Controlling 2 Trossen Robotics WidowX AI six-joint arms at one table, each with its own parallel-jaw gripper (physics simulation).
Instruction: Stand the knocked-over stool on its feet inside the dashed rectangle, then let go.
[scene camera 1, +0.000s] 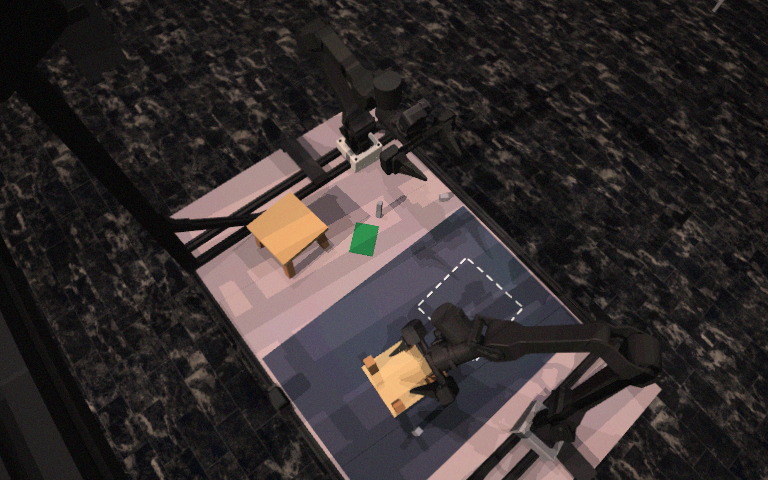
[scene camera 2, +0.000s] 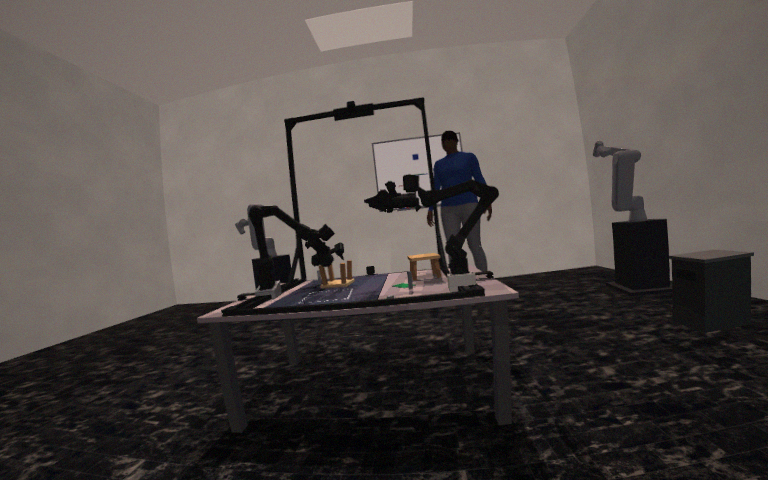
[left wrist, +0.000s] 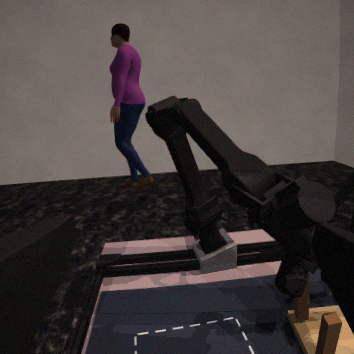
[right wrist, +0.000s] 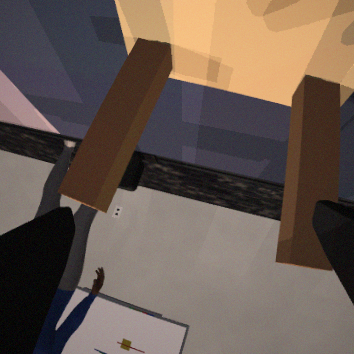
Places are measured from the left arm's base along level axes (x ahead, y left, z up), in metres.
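Pixels of known places: left gripper, fingertip midpoint: (scene camera 1: 444, 168) (scene camera 2: 366, 203) (left wrist: 197, 231); right gripper, fingertip midpoint: (scene camera 1: 399, 373) (scene camera 2: 336, 262) (right wrist: 196, 215); left arm's base at its link origin: (scene camera 1: 359, 142) (scene camera 2: 460, 273); right arm's base at its link origin: (scene camera 1: 545, 429) (scene camera 2: 267, 286) (left wrist: 212, 242).
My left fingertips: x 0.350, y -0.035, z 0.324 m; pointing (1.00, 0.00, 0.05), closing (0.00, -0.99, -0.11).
For each thing: its top centre in the pictures, then the offset to it from my left fingertips. "spot": a spot on its surface instead. Level surfaces: height alone.
- dark mat at its surface level: 0.378 m down
- second stool at its top centre: (scene camera 1: 287, 226) (scene camera 2: 423, 255) 0.206 m back, 0.293 m right, 0.269 m down
- green patch at a spot on its surface: (scene camera 1: 364, 239) (scene camera 2: 403, 285) spot: 0.104 m back, 0.122 m right, 0.380 m down
- small grey post at its top centre: (scene camera 1: 379, 202) (scene camera 2: 408, 271) 0.142 m back, 0.044 m right, 0.305 m down
The stool (scene camera 1: 390, 387) (scene camera 2: 338, 283) (left wrist: 311, 326) (right wrist: 240, 50) lies upside down, its seat flat on the dark mat (scene camera 1: 339, 339) and its legs pointing up. In scene camera 1 it is below and left of the dashed rectangle (scene camera 1: 466, 259) (left wrist: 136, 334), apart from it; the right arm hides part of both. My right gripper (scene camera 1: 402, 372) (right wrist: 196, 215) is open and empty, over the stool among its upturned legs; in its wrist view two legs show between the fingers. My left gripper (scene camera 1: 442, 167) is open and empty, high up away from the stool.
A second stool (scene camera 1: 287, 226) (scene camera 2: 423, 257) stands upright on the pink table top, near a green patch (scene camera 1: 364, 239) (scene camera 2: 403, 285) and a small grey post (scene camera 1: 379, 209) (scene camera 2: 410, 282). Small pale blocks (scene camera 1: 444, 196) (scene camera 1: 417, 431) lie at the table edge and below the knocked-over stool.
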